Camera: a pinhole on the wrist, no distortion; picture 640 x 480 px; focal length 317.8 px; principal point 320.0 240.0 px. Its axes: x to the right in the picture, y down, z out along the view. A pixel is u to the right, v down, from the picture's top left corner.
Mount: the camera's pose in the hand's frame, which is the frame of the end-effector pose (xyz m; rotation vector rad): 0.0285 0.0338 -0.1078 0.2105 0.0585 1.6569
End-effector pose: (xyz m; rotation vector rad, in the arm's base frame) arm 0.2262 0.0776 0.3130 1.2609 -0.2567 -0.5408
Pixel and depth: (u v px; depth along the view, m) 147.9 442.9 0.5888
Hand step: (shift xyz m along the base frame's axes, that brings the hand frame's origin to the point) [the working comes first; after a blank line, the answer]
In the camera's frame: -0.3189 0.3759 0.5888

-0.5054 -0.3789 -0.1800
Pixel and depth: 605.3 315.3 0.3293
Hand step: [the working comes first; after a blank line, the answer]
In the camera's frame: 0.2956 0.0780 0.3293

-0.0640 -0.1477 0.3542
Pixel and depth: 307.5 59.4 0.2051
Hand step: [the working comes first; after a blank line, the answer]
In the camera's frame: -0.0081 -0.1166 0.2051

0.1219 -0.1500 0.0211
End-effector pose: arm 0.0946 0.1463 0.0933 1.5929 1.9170 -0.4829
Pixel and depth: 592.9 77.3 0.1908
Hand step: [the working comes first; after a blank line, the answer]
In the camera's frame: 0.1638 -0.0977 0.1908

0.1856 0.1000 -0.1358
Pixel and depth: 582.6 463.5 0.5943
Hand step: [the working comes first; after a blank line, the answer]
In the camera's frame: 0.4911 0.4180 0.5943

0.5743 -0.5166 -0.2034
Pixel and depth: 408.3 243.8 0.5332
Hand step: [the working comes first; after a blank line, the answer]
In the camera's frame: 0.1481 0.0064 0.5332

0.2099 -0.1608 -0.3803
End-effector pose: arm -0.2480 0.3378 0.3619 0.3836 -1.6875 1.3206
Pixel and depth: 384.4 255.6 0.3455
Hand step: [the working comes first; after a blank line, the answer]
In the camera's frame: 0.0700 0.0170 0.3455

-0.1983 -0.1676 0.0123
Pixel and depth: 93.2 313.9 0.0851
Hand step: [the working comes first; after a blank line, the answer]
In the camera's frame: -0.0607 0.0198 0.0851

0.0233 0.0189 0.0442
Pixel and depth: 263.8 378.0 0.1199
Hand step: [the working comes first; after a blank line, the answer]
In the camera's frame: -0.0212 0.0521 0.1199

-0.0055 -0.0154 0.0016
